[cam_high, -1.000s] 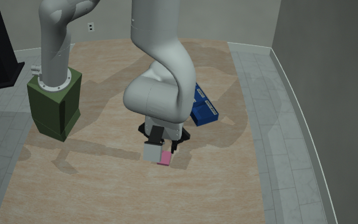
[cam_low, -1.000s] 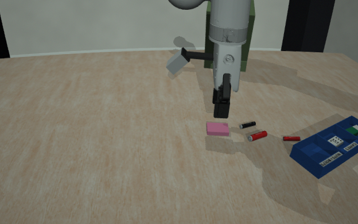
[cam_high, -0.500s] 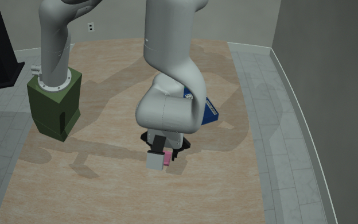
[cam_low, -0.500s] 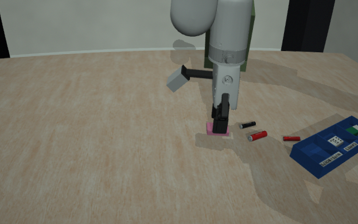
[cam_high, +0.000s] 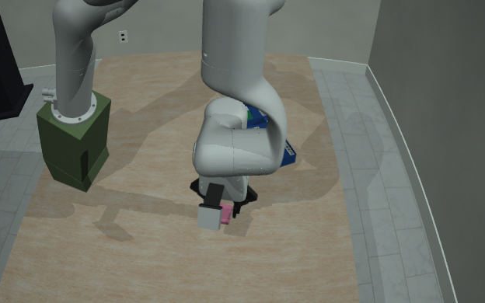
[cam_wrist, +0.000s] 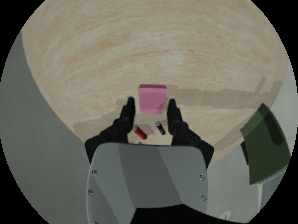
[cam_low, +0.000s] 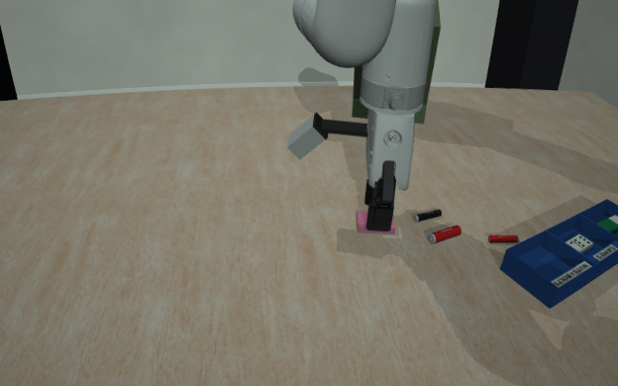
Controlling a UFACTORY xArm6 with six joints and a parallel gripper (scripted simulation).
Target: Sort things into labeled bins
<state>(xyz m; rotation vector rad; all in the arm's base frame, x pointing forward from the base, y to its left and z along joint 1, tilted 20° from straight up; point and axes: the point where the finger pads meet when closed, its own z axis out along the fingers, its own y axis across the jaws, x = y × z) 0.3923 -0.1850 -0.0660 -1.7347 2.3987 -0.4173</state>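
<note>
The pink eraser lies 3 cm below my hand. The rest, counted from my hand: thick red battery: 5 cm ahead, 8 cm to the left, 3 cm below; then thin red battery: 8 cm ahead, 16 cm to the left, 3 cm below; then black battery: 8 cm to the left, 3 cm below.
</note>
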